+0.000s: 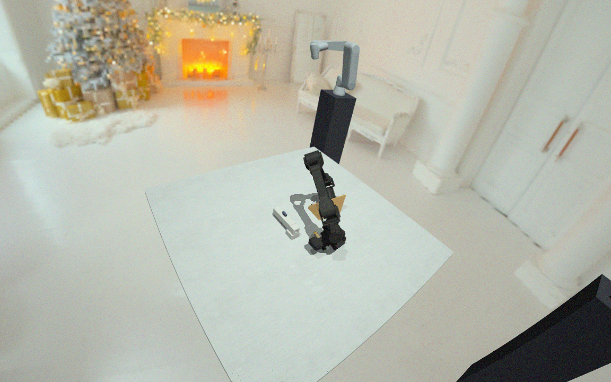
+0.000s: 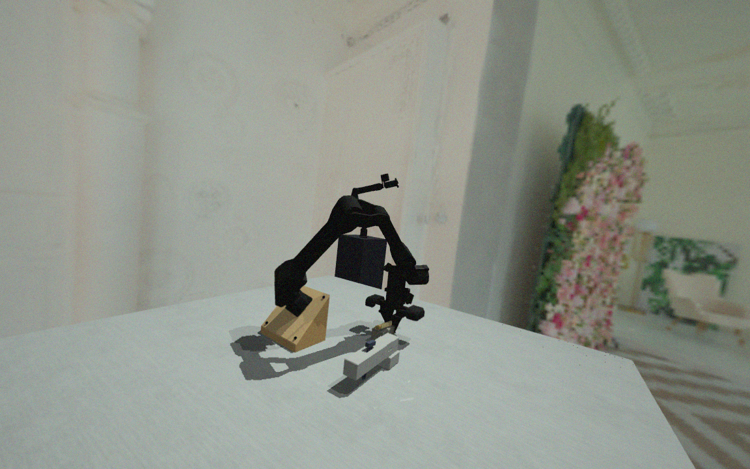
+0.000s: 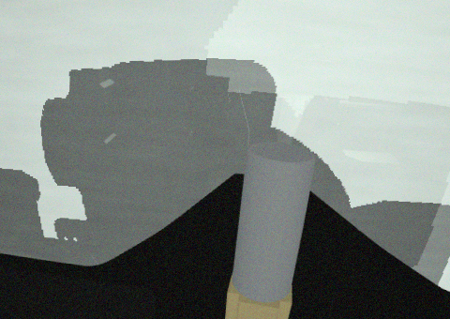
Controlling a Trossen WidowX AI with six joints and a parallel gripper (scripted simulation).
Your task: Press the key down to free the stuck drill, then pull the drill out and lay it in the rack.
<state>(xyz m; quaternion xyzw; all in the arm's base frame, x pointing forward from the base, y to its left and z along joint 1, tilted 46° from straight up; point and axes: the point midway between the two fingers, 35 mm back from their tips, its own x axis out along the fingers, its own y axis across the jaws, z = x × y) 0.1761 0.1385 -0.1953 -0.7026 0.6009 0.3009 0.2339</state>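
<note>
Right now my gripper tip is 40 mm to the left of the drill and 40 mm below it. Round my gripper tip: dark blue key (110 mm ahead, 230 mm to the right, 40 mm above); grey grooved rack (10 mm ahead, 50 mm to the right, 10 mm above); grey housing (100 mm ahead, 210 mm to the right, 30 mm above).
</note>
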